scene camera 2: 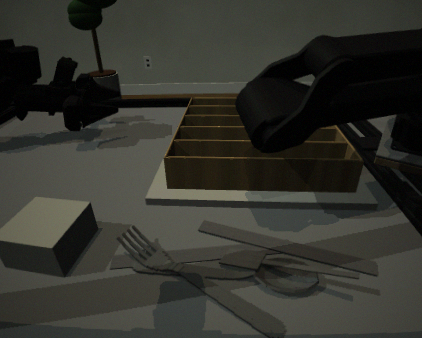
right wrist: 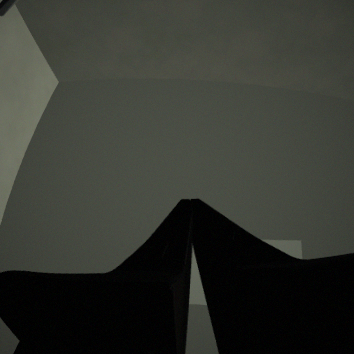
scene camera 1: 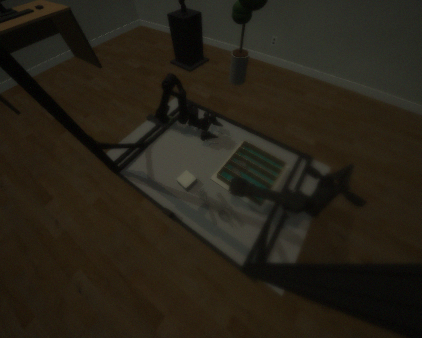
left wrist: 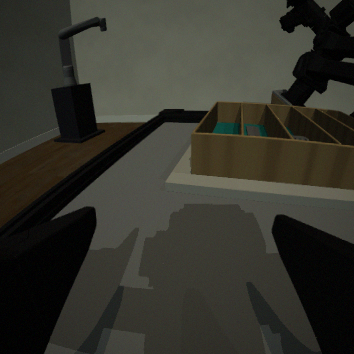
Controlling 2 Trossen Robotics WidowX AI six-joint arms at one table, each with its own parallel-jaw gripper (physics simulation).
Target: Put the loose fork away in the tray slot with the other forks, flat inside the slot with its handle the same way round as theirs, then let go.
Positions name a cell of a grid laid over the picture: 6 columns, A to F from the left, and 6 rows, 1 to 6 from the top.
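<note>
My left gripper (scene camera 2: B2) (left wrist: D4): open, holds nothing. My right gripper (scene camera 1: F3) (right wrist: D4): shut, holds nothing. Wooden tray (scene camera 2: C3) (scene camera 1: D3) (left wrist: D3): in view.
</note>
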